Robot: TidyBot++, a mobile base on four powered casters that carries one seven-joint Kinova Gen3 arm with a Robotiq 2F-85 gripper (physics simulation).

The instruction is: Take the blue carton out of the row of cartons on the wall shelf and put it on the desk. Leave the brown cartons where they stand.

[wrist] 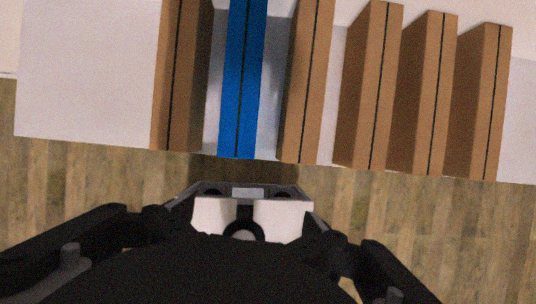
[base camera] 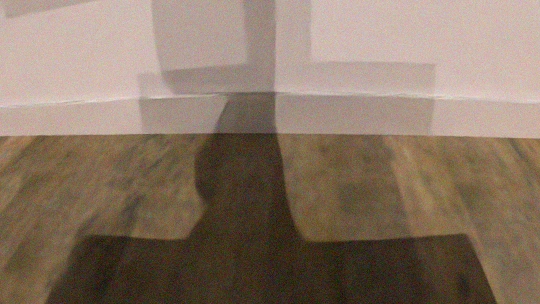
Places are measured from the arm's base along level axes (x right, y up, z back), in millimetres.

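Pixels of known places: gripper, between the fingertips: (wrist: 248,215).
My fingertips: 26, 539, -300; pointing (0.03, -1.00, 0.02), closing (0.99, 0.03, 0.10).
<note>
Behind a point stands the place of what it marks, as x, y, z.
The blue carton (wrist: 253,85) @(20, 412, -435) stands upright in the row on the white wall shelf (wrist: 85,75) @(-277, 332, -458) in the wrist view, its near end at the shelf's front edge. A brown carton (wrist: 192,90) @(-64, 408, -424) stands to its left and another brown carton (wrist: 295,95) @(80, 412, -425) to its right, with a gap on each side of the blue one. More brown cartons (wrist: 357,100) @(175, 403, -427) (wrist: 414,100) @(269, 401, -435) (wrist: 467,100) @(370, 395, -445) stand farther right. My gripper (wrist: 248,215) @(26, 539, -300) is open and empty, below the shelf's front edge in the picture and roughly in line with the blue carton, apart from it. The desk does not show in either view.
A grey-rimmed part with white panels (wrist: 282,220) shows between the fingers and looks like the robot's own base. In the base camera, a pale wall (base camera: 370,30) @(147, -188, -580) with a baseboard (base camera: 75,117) @(-486, -345, -596) rises behind the wooden floor (base camera: 340,190) @(88, -396, -419), crossed by the robot's dark shadow.
</note>
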